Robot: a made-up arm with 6 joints.
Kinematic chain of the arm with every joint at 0, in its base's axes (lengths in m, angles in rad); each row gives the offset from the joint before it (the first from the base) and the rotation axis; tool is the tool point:
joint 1: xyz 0 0 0.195 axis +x
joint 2: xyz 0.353 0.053 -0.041 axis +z
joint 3: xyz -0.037 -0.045 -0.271 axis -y
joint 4: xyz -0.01 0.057 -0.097 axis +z
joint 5: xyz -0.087 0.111 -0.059 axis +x
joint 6: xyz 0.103 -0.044 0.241 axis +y
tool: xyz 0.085 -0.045 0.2
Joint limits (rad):
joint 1: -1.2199..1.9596
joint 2: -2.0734..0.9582
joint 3: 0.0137..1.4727
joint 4: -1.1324..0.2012
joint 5: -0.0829..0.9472
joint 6: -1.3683..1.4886
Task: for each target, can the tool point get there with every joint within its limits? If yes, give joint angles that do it. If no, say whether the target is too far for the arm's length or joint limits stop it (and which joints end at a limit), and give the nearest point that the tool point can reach.
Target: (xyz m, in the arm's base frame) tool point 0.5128 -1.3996 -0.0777
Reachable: no: too far | nearest point 0.3650 -0.6014 0.0606 | short by 0.823 m
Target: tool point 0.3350 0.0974 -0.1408
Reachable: yes | joints 1.0488 0.4746 0.5956 -0.3354 0.7603 -0.2917
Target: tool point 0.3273 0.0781 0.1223
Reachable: yes | joints 1.4659 0.7080 1.2974 -0.2783 0.1577 0.9352
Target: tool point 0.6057 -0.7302 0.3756
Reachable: no: joint limits stop it (at a limit: joint 1, joint 2, joint 5) | nearest point 0.4678 -0.5198 0.2245 | short by 0.293 m
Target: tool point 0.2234 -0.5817 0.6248
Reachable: no: joint limits stop it (at a limit: joint 1, joint 2, joint 4, joint 5) | nearest point 0.2782 -0.4328 0.3445 | short by 0.322 m
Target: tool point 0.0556 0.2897 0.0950
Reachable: yes | joints 1.2627 -0.6218 0.9312 -0.3589 0.6929 -0.4703
